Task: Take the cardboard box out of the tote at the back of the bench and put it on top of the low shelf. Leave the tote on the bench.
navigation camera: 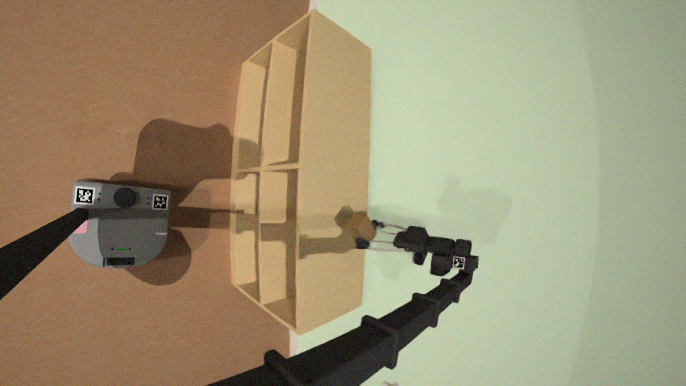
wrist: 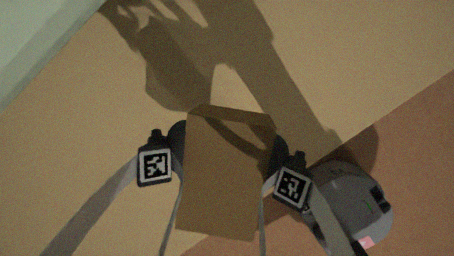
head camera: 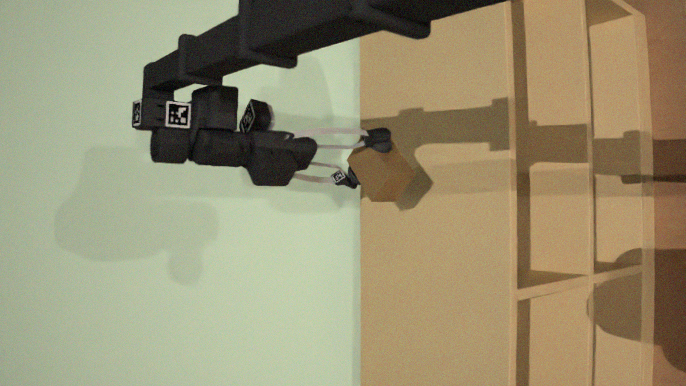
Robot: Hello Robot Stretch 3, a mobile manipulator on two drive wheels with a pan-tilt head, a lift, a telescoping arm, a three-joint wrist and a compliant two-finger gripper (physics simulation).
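Pixels of known places: gripper, fingertip midpoint: (navigation camera: 362,233) (wrist: 227,144) (head camera: 378,160); robot's base, origin of the base link: (navigation camera: 125,196).
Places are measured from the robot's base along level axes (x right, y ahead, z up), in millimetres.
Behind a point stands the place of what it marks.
Observation:
The cardboard box (head camera: 385,175) @[y 2, x 587, z 793 mm] (navigation camera: 361,226) @[y 4, x 593, z 793 mm] (wrist: 222,175) @[y -13, x 632, z 793 mm] is a plain brown block. It is over the top of the low shelf (head camera: 435,310) @[y 236, x 636, z 611 mm] (navigation camera: 335,125) @[y 357, x 618, z 610 mm] (wrist: 65,130) @[y 211, x 766, z 611 mm], near the edge along the wall. My gripper (head camera: 365,159) @[y -22, x 642, z 761 mm] (navigation camera: 370,234) @[y -22, x 642, z 761 mm] (wrist: 227,144) @[y -22, x 642, z 761 mm] is shut on the box, with one fingertip on each side. The box looks turned at an angle to the shelf edges, and its shadow falls on the shelf top close beside it. Whether its underside touches the shelf top is hidden. The tote and bench do not show in these views.
A pale green wall (head camera: 100,320) @[y 261, x 900, z 1115 mm] (navigation camera: 545,125) @[y 376, x 892, z 1291 mm] (wrist: 30,40) @[y 174, x 905, z 586 mm] stands behind the shelf. My black arm (head camera: 310,35) @[y -85, x 322, z 1106 mm] (navigation camera: 345,355) @[y -83, x 173, z 1109 mm] reaches across towards the wall. My grey base (navigation camera: 125,230) @[y -118, x 11, z 160 mm] (wrist: 350,200) @[y -145, x 57, z 160 mm] stands on the brown floor (navigation camera: 150,65) @[y 595, x -1, z 1 mm] (wrist: 425,150) @[y -527, x -25, z 0 mm] before the shelf's open compartments.

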